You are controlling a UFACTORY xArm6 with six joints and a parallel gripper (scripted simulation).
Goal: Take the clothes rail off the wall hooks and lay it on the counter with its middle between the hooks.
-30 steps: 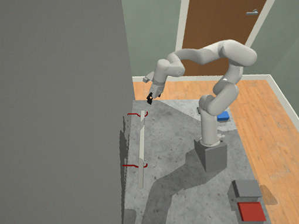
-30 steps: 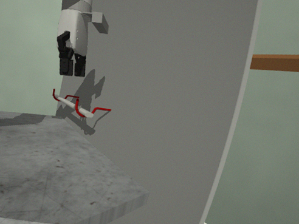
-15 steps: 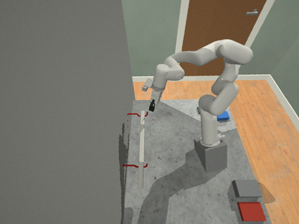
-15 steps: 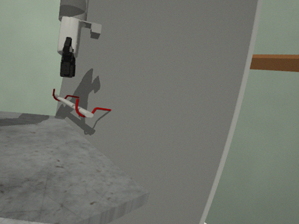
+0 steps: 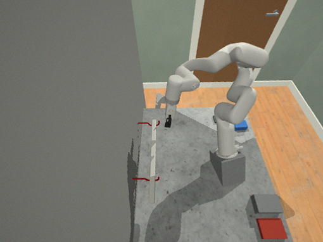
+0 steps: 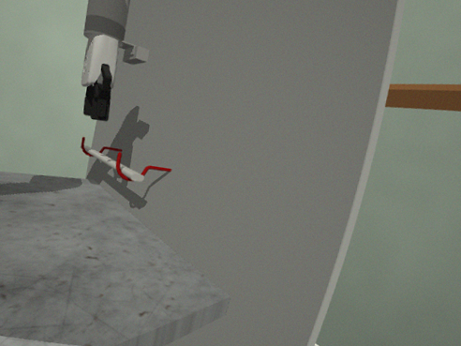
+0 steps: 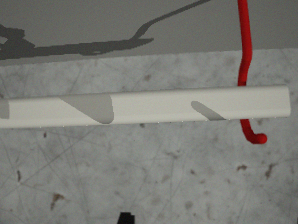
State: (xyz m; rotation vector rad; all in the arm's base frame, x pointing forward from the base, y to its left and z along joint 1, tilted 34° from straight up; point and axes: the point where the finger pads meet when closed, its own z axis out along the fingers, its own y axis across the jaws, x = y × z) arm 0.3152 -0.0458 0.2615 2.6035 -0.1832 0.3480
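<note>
Now: the clothes rail 110 mm ahead of my hand, 150 mm to the left of it and 110 mm below it. From my hand the other things lie so: grey wall: 230 mm ahead, 100 mm to the left, 150 mm above; then blue block: 540 mm behind, 40 mm to the right, 250 mm below; then grey box: 470 mm behind, 480 mm to the left, 250 mm below.
</note>
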